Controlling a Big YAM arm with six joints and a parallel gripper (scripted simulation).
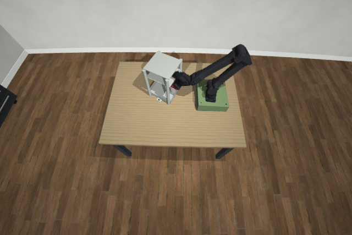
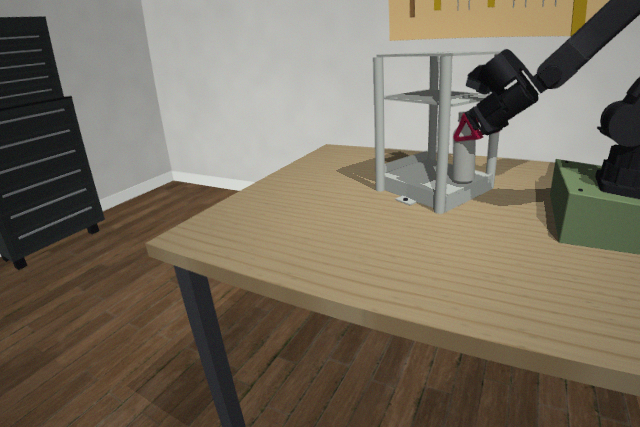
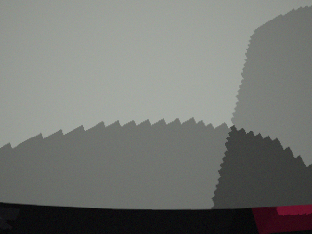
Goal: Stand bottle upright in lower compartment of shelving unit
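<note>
Now: hand 7 cm short of the shelving unit, 3 cm to the left of it and 2 cm below it. The rest, counted from my hand: white bottle: right at my hand.
</note>
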